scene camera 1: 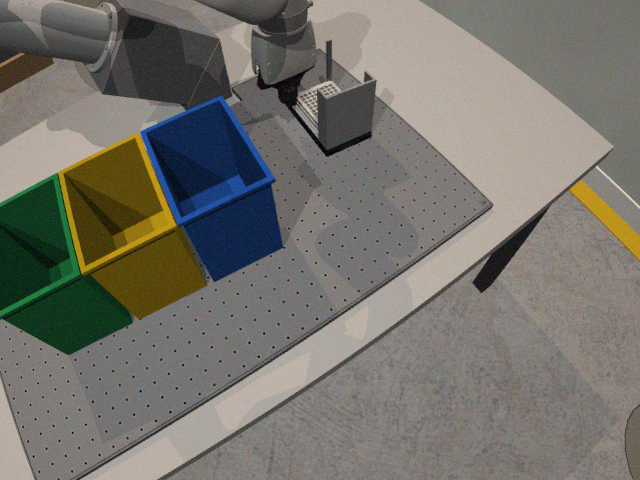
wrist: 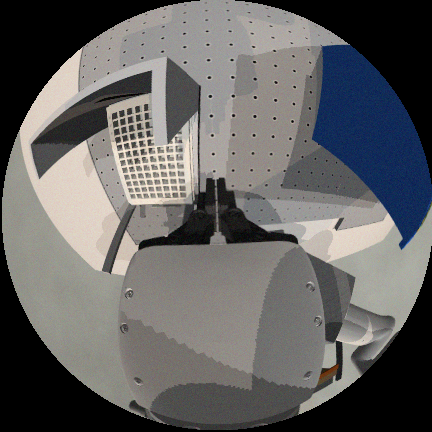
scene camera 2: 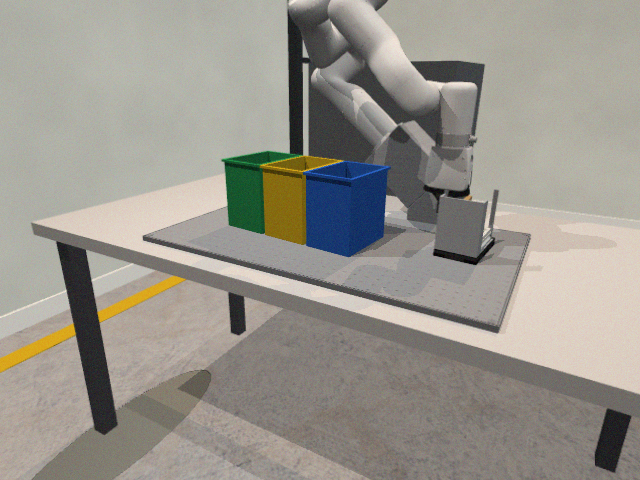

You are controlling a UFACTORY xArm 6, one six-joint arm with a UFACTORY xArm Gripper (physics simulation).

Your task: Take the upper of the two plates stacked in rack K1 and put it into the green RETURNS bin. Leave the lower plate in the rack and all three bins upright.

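Frame: origin at the arm's base, x left, y back, z up, level; metres.
Where they show: gripper, between the fingertips: (scene camera 1: 288,102) (wrist: 215,190); arm's base, origin of its link: (scene camera 1: 102,38) (wrist: 328,316) (scene camera 2: 389,140).
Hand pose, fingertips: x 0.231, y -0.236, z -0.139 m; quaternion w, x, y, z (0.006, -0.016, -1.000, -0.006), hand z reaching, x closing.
Observation:
Each offset is from my fingertips to the top centre of the thing. "spot": to the spot under its first point. Level surfaces: height alone.
Rack K1 {dx +0.064, dy -0.028, dz +0.076 m} (scene camera 1: 347,116) (scene camera 2: 460,224) (wrist: 182,100) is a grey holder on a black base. The upper plate {dx +0.063, dy -0.038, dz -0.017 m} (scene camera 1: 316,99) (wrist: 150,162), a white grid, lies flat inside it. Thin edges below it belong to the stack; the lower plate is mostly hidden. My gripper (scene camera 1: 288,102) (wrist: 215,190) is shut and empty, pointing down beside the rack's open side that faces the bins. In scene camera 2 the rack hides its fingertips. The green RETURNS bin {dx -0.466, dy -0.084, dz +0.116 m} (scene camera 1: 67,317) (scene camera 2: 244,196) stands upright, farthest from the rack.
The yellow bin {dx -0.336, dy -0.100, dz +0.116 m} (scene camera 1: 149,273) (scene camera 2: 283,204) and blue bin {dx -0.205, dy -0.116, dz +0.116 m} (scene camera 1: 237,232) (scene camera 2: 330,211) (wrist: 370,115) stand upright in the same row, the blue one nearest the rack. A thin grey post {spot: dx +0.106, dy +0.022, dz +0.034 m} (scene camera 1: 328,59) (scene camera 2: 494,209) (wrist: 120,237) rises at the rack's far corner. A perforated board {dz -0.064 m} (scene camera 1: 258,320) (scene camera 2: 413,279) bears everything.

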